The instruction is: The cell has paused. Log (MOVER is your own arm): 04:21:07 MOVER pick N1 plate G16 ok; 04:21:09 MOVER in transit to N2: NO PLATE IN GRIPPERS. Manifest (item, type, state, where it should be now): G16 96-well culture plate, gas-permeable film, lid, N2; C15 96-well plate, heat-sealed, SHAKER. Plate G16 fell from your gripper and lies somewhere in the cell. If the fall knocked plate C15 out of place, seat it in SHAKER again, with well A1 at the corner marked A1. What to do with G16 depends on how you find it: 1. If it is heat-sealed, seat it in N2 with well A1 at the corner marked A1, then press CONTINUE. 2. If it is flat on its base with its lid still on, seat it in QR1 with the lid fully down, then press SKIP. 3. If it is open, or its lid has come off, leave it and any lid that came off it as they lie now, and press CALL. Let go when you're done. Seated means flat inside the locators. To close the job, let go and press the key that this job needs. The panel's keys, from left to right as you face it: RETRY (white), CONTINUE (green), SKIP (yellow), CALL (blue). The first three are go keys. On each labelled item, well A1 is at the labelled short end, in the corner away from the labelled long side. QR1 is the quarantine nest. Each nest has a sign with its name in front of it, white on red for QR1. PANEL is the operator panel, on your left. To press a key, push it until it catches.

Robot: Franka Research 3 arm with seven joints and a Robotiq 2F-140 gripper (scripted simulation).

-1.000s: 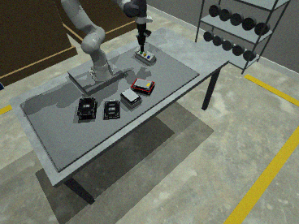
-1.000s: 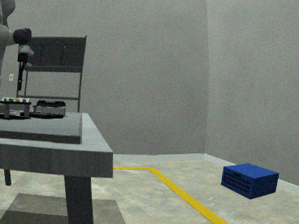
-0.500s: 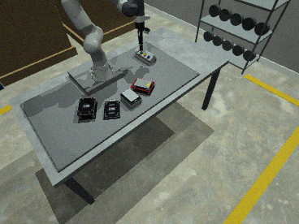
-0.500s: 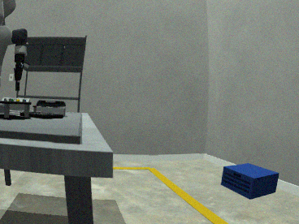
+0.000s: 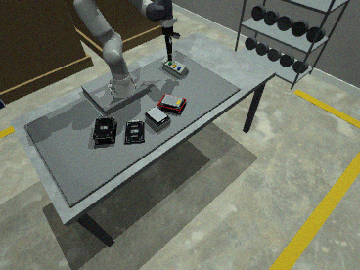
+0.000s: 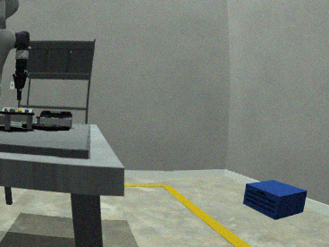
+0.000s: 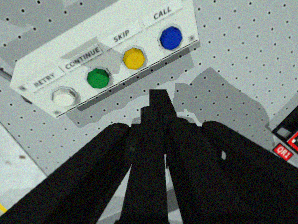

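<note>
Right now the yellow SKIP key is 10 cm below my hand and 4 cm to the left of it. The rest, counted from my hand: green CONTINUE key: 10 cm below, 5 cm behind, 4 cm to the left; then white RETRY key: 10 cm below, 10 cm behind, 4 cm to the left; then blue CALL key: 10 cm below, 5 cm ahead, 4 cm to the left.
</note>
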